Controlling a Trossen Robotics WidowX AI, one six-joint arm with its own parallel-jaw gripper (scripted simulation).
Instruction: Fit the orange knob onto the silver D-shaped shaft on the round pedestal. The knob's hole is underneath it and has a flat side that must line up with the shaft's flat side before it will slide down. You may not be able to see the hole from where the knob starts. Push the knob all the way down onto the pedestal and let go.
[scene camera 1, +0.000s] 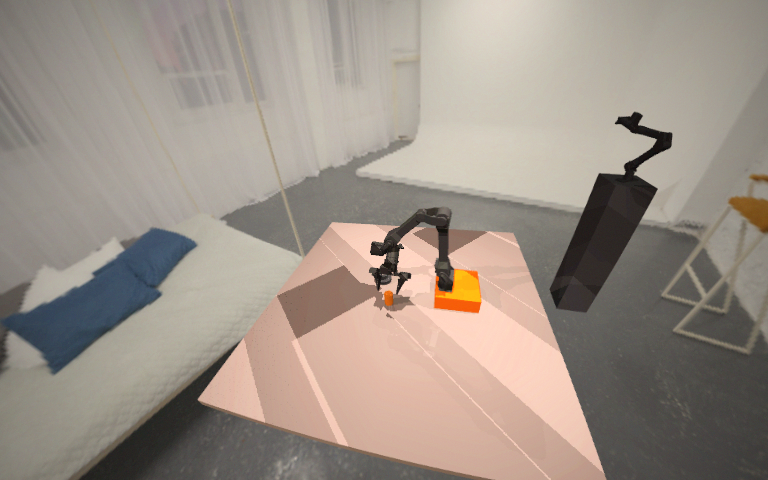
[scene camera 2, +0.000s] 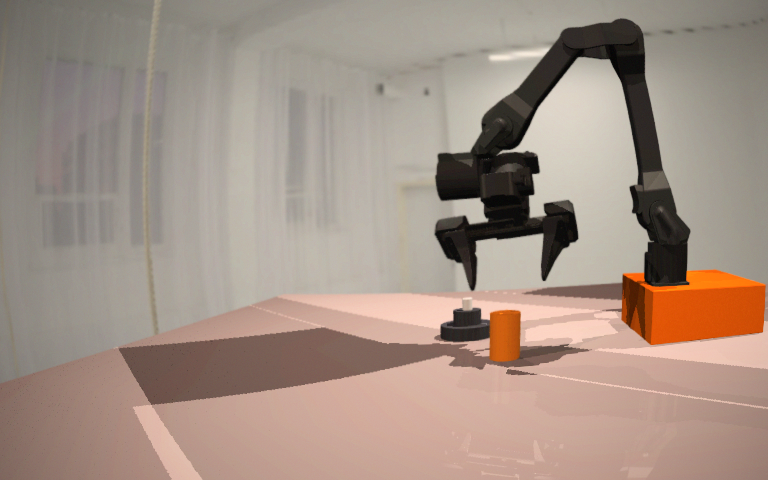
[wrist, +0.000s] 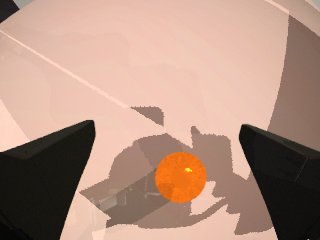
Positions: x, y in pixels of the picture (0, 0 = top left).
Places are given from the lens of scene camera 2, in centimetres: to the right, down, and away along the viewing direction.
my gripper (scene camera 2: 507, 284): 15, 5, 64
orange knob (scene camera 2: 505, 332): 15, 11, 65
dark round pedestal (scene camera 2: 467, 325): 12, 13, 81
The marked spots on the dark round pedestal and the orange knob are 16 cm apart.
